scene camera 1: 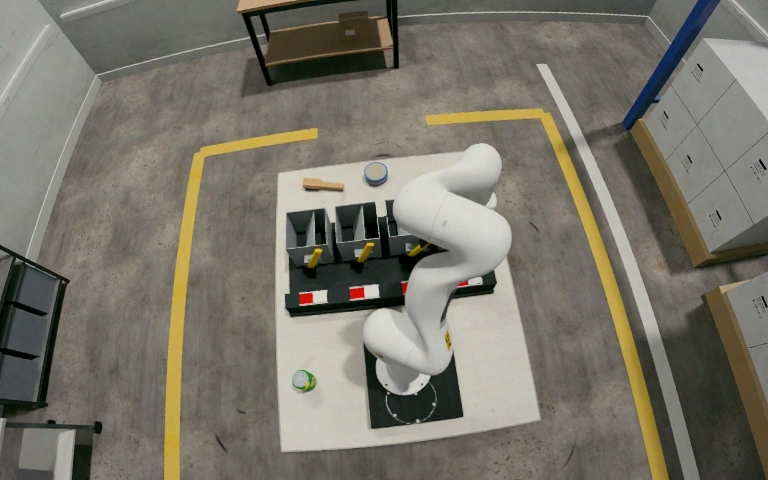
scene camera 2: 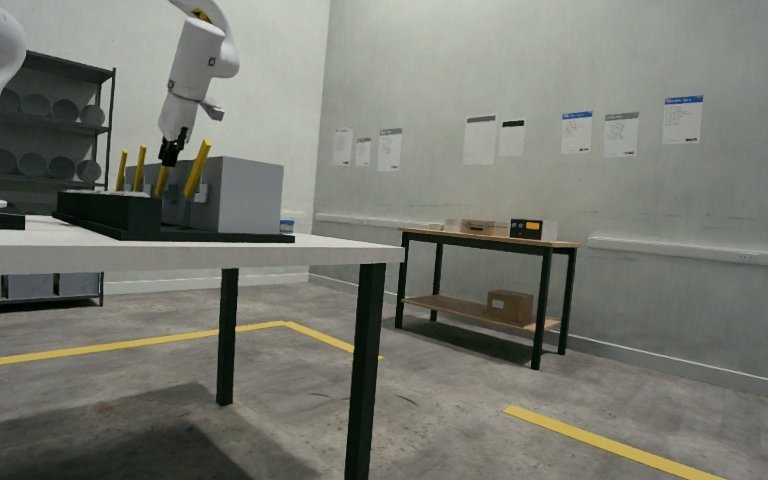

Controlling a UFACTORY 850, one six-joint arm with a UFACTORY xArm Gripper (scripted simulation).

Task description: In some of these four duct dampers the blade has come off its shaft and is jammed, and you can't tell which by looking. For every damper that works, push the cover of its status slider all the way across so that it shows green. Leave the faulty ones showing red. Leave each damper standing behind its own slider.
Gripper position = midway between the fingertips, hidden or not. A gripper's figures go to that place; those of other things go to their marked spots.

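Labels:
My gripper (scene camera 2: 166, 163) is 1.13 m from the lens; a damper (scene camera 2: 151, 171), 1.35 m from the lens. My gripper is thus nearer to the lens than the damper.

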